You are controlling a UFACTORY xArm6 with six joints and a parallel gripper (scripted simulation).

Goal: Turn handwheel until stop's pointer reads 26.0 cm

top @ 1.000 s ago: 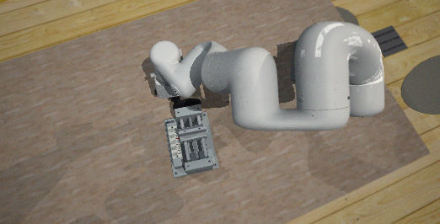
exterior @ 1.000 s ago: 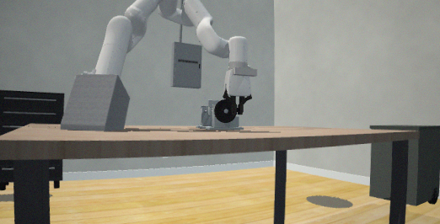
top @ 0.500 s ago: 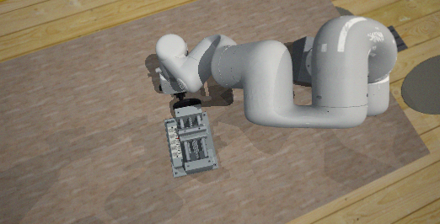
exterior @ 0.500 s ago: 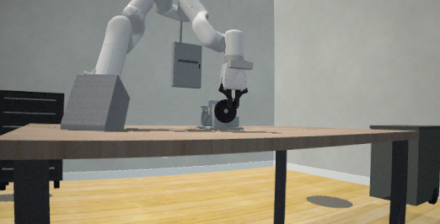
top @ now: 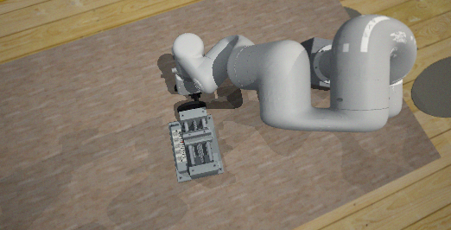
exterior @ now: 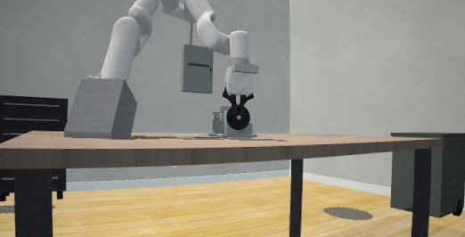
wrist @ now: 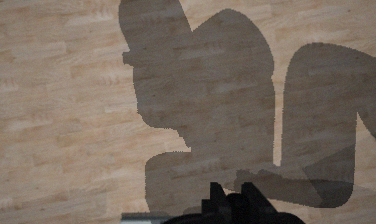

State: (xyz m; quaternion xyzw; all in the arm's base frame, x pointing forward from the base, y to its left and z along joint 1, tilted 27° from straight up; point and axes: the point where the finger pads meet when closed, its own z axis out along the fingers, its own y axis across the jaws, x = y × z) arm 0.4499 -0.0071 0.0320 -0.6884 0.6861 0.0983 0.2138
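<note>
The handwheel is 2 cm to the left of my hand and 1 cm below it. Round my hand: stop carriage: 2 cm ahead, 14 cm to the left, 1 cm below.
</note>
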